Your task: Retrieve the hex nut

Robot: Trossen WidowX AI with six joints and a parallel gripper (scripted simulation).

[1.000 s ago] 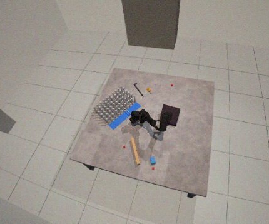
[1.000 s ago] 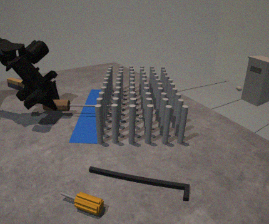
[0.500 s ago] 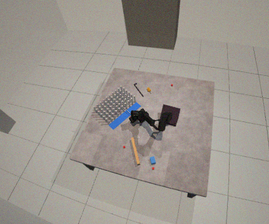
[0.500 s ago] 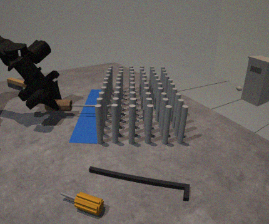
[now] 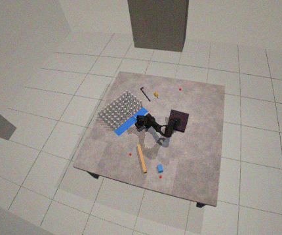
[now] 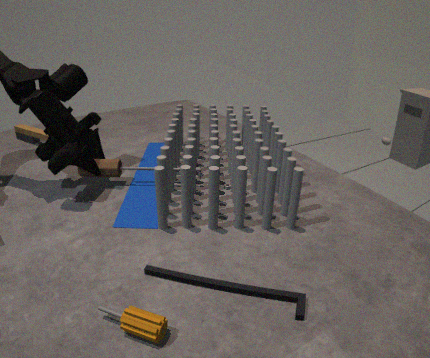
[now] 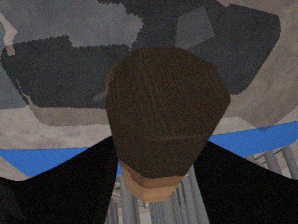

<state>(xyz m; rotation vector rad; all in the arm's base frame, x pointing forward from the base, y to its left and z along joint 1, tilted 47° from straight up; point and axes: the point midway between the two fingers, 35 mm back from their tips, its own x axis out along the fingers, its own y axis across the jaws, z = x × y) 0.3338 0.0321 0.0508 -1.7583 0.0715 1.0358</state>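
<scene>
Right now the blue taped strip is 11 cm ahead of my gripper tip, 2 cm to the right of it and 3 cm below it. The rest, counted from my gripper tip: brown-handled tool: 9 cm ahead, 5 cm to the right; blue block: 29 cm behind, 41 cm to the left, 1 cm below; screwdriver: 7 cm behind, 40 cm to the right, 2 cm below.
</scene>
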